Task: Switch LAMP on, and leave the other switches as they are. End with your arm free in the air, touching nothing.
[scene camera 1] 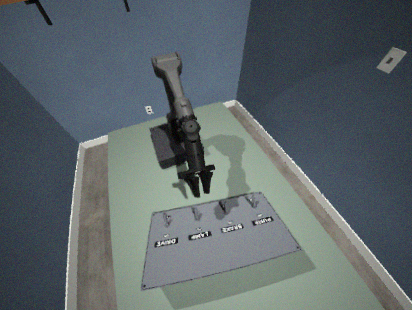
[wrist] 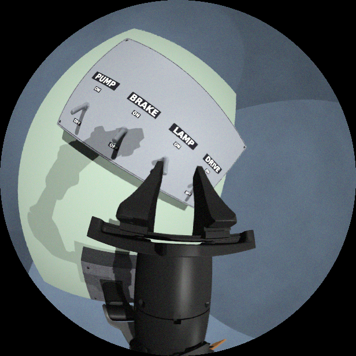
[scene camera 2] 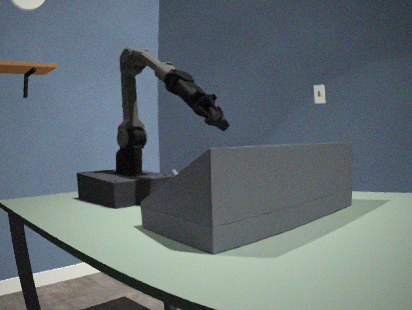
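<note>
The LAMP switch [scene camera 1: 197, 214] [wrist: 165, 164] is a small grey lever on the sloping grey panel [scene camera 1: 220, 260] [scene camera 2: 280, 180] [wrist: 165, 90]. It appears to lean toward its OFF side, away from the ON mark; its OFF mark is hidden in the wrist view. The PUMP [scene camera 1: 252, 201] [wrist: 80, 108], BRAKE [scene camera 1: 223, 206] [wrist: 120, 134] and DRIVE [scene camera 1: 167, 218] levers stand in the same row and also appear to lean to OFF. My gripper [scene camera 1: 201, 194] [scene camera 2: 223, 125] [wrist: 178, 169] is open and empty, its fingers partly apart. It is in the air above the panel's near edge, with the left fingertip overlapping the LAMP lever in the wrist view.
The panel stands on a green table [scene camera 1: 135, 180] [scene camera 2: 300, 270]. My arm's dark base [scene camera 1: 167, 147] [scene camera 2: 97, 187] stands behind its low edge. The panel's high back wall faces scene camera 2. Blue walls surround the table, and an orange shelf [scene camera 2: 30, 67] is on one wall.
</note>
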